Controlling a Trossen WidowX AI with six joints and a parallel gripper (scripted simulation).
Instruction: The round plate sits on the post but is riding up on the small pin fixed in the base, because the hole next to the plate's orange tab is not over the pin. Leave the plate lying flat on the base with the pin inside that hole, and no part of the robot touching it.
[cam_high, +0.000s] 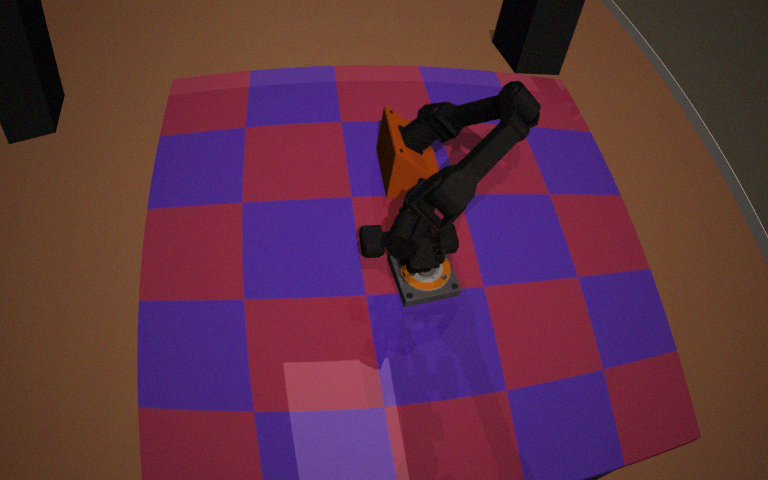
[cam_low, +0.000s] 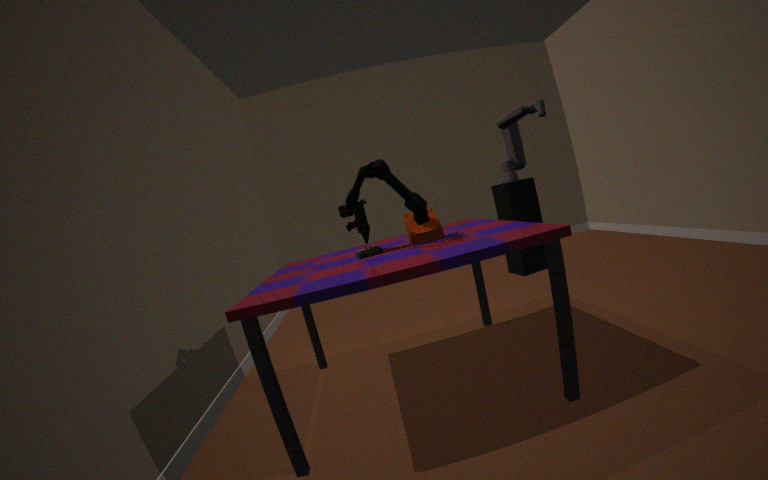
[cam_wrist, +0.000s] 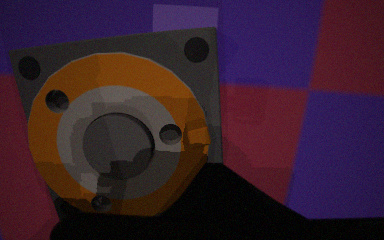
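Now: the round plate 30 mm to the left of my gripper tip, 20 mm below it and 10 mm ahead of it.
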